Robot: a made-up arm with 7 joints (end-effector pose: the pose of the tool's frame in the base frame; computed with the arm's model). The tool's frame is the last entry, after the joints. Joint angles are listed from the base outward.
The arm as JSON. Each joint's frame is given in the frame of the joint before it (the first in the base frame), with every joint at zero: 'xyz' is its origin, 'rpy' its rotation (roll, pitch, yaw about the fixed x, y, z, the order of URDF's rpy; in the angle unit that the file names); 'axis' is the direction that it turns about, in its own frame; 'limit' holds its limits. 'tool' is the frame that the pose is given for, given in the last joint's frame.
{
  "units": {
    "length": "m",
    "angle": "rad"
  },
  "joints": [
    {
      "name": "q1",
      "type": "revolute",
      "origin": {
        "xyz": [
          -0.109,
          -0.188,
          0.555
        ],
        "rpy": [
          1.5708,
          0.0,
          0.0
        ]
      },
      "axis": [
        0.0,
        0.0,
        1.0
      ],
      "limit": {
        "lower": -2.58,
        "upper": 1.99
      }
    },
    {
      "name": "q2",
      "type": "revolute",
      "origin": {
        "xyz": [
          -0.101,
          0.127,
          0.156
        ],
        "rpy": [
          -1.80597,
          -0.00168,
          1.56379
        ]
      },
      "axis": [
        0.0,
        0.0,
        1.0
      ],
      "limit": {
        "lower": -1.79,
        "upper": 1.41
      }
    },
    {
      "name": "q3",
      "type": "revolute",
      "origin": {
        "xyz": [
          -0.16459,
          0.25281,
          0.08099
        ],
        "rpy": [
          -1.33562,
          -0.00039,
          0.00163
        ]
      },
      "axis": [
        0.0,
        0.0,
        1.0
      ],
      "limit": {
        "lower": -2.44,
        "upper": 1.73
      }
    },
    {
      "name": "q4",
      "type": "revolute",
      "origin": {
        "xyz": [
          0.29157,
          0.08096,
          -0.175
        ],
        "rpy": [
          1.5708,
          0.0,
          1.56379
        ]
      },
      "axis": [
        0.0,
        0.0,
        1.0
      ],
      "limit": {
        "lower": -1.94,
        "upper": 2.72
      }
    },
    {
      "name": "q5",
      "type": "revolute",
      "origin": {
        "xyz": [
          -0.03,
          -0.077,
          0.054
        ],
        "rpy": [
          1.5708,
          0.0,
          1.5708
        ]
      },
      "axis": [
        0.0,
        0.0,
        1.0
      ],
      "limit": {
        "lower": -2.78,
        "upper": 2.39
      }
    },
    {
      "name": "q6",
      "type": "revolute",
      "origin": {
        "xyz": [
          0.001,
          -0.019,
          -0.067
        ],
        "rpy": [
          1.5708,
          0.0,
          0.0
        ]
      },
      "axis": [
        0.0,
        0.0,
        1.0
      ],
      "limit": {
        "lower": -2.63,
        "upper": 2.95
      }
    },
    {
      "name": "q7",
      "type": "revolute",
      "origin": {
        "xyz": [
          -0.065,
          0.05,
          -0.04
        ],
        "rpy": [
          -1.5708,
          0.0,
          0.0
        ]
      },
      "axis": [
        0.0,
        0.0,
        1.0
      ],
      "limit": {
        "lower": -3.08,
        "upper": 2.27
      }
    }
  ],
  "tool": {
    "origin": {
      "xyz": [
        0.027,
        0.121,
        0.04
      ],
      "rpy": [
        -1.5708,
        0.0,
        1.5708
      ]
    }
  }
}
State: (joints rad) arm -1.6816 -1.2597 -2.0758 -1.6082 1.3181 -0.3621 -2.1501
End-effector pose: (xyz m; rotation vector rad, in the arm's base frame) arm -0.0009 0.0106 0.9810 -1.1444 -1.0114 -0.9550
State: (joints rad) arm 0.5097 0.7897 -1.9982 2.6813 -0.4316 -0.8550 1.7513
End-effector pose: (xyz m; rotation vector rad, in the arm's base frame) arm -0.5060 -0.3461 0.1309 -0.3193 0.9605 0.6927
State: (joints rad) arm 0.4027 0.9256 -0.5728 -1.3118 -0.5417 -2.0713 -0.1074
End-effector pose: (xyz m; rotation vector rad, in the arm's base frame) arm -0.3595 0.0034 0.5927 0.6835 0.0350 1.7513
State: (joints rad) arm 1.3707 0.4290 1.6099 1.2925 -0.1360 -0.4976 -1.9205
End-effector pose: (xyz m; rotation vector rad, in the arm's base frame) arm 0.0658 -0.4025 0.6590 -0.1866 0.1592 2.9596
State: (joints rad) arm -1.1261 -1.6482 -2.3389 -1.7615 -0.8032 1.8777 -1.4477
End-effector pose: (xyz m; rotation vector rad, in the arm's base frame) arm 0.0093 0.2015 0.9508 -0.9703 0.0095 2.4768
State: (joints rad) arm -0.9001 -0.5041 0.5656 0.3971 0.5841 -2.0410 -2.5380
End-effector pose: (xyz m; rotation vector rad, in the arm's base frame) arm 0.1142 -0.3294 0.7457 0.2116 -1.7473 2.0195
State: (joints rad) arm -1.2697 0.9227 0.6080 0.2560 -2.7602 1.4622 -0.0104
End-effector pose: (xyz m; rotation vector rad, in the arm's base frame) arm -0.0562 -0.2228 0.5962 -0.7075 -0.4968 -2.6044
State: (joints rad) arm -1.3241 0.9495 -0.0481 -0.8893 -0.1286 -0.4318 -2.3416
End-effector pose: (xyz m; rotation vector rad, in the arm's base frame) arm -0.0104 -0.2245 0.6703 -0.6151 2.4949 1.6088
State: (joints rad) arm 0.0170 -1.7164 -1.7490 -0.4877 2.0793 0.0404 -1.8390
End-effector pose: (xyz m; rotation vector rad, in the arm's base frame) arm -0.5721 -0.0540 0.6411 0.5286 2.4043 0.7159
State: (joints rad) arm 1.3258 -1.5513 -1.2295 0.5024 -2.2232 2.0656 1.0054
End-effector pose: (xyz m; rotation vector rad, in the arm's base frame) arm -0.2123 -0.0511 0.2041 1.9907 0.9027 1.3377
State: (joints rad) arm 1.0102 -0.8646 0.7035 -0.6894 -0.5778 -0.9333 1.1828
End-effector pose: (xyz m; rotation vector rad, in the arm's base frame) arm -0.1924 -0.4438 0.8796 -2.7603 1.1342 -0.8568
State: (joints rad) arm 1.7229 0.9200 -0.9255 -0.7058 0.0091 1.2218 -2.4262
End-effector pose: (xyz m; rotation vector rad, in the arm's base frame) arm -0.1744 -0.3680 0.1593 -0.3006 -1.6085 -0.6760
